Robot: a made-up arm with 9 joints. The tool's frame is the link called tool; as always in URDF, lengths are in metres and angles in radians.
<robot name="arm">
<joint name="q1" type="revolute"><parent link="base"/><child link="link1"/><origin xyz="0.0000 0.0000 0.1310" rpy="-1.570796 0.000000 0.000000"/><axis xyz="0 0 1"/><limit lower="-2.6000" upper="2.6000" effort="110" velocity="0.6"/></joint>
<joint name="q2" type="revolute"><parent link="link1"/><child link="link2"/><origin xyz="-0.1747 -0.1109 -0.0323" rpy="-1.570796 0.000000 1.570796"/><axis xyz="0 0 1"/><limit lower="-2.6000" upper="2.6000" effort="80" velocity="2.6"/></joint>
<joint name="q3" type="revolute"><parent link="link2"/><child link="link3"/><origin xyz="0.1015 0.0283 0.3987" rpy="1.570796 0.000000 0.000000"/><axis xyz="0 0 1"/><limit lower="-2.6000" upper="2.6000" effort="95" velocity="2.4"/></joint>
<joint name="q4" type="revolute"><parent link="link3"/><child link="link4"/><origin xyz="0.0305 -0.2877 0.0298" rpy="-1.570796 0.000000 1.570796"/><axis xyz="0 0 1"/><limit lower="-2.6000" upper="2.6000" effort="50" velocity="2.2"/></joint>
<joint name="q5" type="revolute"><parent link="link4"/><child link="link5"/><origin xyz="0.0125 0.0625 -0.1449"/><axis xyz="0 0 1"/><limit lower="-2.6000" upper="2.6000" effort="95" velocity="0.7"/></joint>
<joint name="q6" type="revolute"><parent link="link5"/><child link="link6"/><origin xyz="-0.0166 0.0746 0.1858" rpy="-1.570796 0.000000 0.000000"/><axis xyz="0 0 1"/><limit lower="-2.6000" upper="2.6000" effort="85" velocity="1.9"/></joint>
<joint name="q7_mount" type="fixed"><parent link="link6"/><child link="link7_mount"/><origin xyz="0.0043 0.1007 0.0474"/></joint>
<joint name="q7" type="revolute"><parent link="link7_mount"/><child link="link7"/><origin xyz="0.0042 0.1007 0.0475" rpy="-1.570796 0.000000 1.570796"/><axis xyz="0 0 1"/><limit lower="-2.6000" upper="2.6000" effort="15" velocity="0.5"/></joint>
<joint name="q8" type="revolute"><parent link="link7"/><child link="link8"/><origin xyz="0.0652 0.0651 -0.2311" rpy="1.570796 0.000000 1.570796"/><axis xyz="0 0 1"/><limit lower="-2.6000" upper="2.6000" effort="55" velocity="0.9"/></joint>
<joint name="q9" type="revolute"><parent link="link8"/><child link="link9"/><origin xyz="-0.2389 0.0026 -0.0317" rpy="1.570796 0.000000 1.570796"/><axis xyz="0 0 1"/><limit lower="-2.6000" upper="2.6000" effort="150" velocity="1.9"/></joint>
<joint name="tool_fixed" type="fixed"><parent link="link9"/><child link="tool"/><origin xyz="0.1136 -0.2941 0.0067" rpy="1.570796 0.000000 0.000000"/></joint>
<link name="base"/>
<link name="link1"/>
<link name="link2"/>
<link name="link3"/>
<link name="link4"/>
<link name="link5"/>
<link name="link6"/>
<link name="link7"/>
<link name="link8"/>
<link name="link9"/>
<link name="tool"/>
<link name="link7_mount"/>
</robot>
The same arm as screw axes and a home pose.
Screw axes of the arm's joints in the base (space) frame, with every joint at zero. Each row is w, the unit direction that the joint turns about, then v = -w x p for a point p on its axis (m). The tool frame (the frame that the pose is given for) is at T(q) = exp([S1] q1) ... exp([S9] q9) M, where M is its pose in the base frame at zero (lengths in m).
S1: w 0 1 0 v -0.131 0 0
S2: w -1 0 0 v 0 -0.2419 -0.0323
S3: w 0 1 0 v -0.1404 0 -0.5734
S4: w 0 0 1 v -0.0308 0.2857 0
S5: w 0 0 1 v -0.0933 0.2982 0
S6: w 0 -1 0 v 0.1508 0 0.2816
S7: w 1 0 0 v 0 -0.0506 0.2628
S8: w 0 0 -1 v 0.1977 -0.5212 0
S9: w 0 1 0 v 0.0841 0 -0.5186
M: xyz -0.405 -0.4299 0.21 (m) rpy 0 0 0 (deg, as in URDF)
Joint limits (deg, base to tool): -148.97..148.97 -148.97..148.97 -148.97..148.97 -148.97..148.97 -148.97..148.97 -148.97..148.97 -148.97..148.97 -148.97..148.97 -148.97..148.97

